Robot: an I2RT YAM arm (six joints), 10 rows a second.
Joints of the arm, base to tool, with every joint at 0 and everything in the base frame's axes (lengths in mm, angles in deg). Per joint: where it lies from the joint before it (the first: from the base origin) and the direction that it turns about. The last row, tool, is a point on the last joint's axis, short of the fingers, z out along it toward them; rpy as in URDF.
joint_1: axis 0 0 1 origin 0 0 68
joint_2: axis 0 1 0 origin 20 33.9 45.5
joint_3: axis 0 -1 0 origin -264 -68.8 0
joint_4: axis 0 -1 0 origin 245 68.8 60
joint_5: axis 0 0 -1 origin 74 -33.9 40.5
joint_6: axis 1 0 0 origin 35.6 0 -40.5
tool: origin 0 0 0 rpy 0 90 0
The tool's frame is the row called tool.
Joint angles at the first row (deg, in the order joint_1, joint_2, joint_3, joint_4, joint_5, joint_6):
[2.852 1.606 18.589 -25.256 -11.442 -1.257]
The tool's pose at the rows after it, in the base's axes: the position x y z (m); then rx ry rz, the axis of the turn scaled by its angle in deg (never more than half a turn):
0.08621 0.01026 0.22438 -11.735 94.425 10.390
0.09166 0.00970 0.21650 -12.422 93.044 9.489
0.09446 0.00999 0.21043 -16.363 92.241 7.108
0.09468 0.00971 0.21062 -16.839 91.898 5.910
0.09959 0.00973 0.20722 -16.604 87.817 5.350
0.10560 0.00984 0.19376 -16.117 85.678 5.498
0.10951 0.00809 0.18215 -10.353 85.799 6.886
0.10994 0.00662 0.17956 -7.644 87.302 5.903
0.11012 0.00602 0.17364 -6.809 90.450 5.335
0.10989 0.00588 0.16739 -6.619 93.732 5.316
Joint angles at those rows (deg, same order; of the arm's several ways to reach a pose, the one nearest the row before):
[1.908 0.208 14.741 -19.615 -11.971 -1.301]
[1.230 0.206 12.120 -15.728 -12.540 -2.241]
[0.932 0.206 10.545 -14.044 -13.734 -6.306]
[0.926 0.208 10.480 -13.737 -13.281 -7.333]
[0.932 0.209 7.706 -6.809 -13.166 -7.158]
[0.953 0.205 3.443 -0.298 -13.123 -6.546]
[0.928 0.188 0.361 3.532 -10.220 -1.935]
[0.947 0.181 0.317 2.301 -7.753 -0.972]
[0.950 0.182 0.316 -0.801 -6.766 -0.973]
[0.949 0.186 0.316 -4.076 -6.549 -1.017]

